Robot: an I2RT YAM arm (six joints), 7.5 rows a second.
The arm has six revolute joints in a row. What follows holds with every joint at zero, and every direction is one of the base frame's. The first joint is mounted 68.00 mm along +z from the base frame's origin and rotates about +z. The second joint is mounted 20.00 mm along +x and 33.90 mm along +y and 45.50 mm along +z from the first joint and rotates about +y. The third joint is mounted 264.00 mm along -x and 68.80 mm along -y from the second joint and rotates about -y. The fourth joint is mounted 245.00 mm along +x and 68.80 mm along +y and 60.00 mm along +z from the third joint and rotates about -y. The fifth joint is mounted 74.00 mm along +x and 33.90 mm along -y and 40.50 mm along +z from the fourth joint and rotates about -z. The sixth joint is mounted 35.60 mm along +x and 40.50 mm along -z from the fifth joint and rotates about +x. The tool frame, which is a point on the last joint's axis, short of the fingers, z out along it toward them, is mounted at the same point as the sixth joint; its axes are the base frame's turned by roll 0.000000, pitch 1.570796 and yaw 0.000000 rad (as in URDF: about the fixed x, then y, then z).
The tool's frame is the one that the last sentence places.
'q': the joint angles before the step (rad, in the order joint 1, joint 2, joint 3, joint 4, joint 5, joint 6). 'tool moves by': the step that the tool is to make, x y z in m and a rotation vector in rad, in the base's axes. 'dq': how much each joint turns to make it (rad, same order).
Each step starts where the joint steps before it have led.
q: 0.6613, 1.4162, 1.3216, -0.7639, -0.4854, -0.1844
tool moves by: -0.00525, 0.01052, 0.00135, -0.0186, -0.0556, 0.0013
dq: 0.0454, 0.0004, 0.0000, 0.0317, 0.0663, -0.0001
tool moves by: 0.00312, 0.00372, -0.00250, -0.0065, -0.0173, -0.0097
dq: 0.0050, 0.0134, -0.0004, 0.0225, 0.0218, -0.0003
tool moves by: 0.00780, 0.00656, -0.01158, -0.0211, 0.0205, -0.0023
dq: 0.0000, 0.0431, 0.0000, 0.0137, 0.0034, -0.0001
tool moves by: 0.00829, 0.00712, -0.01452, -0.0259, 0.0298, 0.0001
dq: -0.0001, 0.0507, 0.0000, 0.0111, 0.0000, -0.0002
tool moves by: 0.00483, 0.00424, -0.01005, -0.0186, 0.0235, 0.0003
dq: 0.0001, 0.0332, 0.0000, 0.0035, -0.0011, 0.0006
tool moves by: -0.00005, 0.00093, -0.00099, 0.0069, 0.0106, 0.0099
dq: 0.0007, 0.0038, 0.0001, 0.0003, -0.0152, 0.0001
